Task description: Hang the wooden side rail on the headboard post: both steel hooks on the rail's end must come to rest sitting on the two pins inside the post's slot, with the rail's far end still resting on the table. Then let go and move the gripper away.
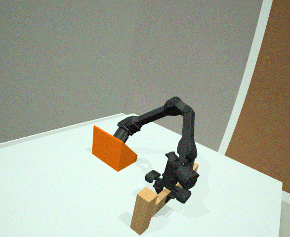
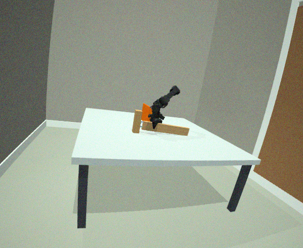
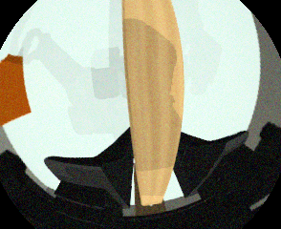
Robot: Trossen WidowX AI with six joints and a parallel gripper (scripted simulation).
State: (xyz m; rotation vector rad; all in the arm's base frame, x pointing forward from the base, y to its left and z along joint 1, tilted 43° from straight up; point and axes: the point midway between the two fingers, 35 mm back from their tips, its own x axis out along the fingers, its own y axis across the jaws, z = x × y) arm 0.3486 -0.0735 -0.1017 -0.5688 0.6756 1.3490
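The wooden headboard post lies 20 mm behind my gripper tip, 140 mm to the right of it and 40 mm above it.
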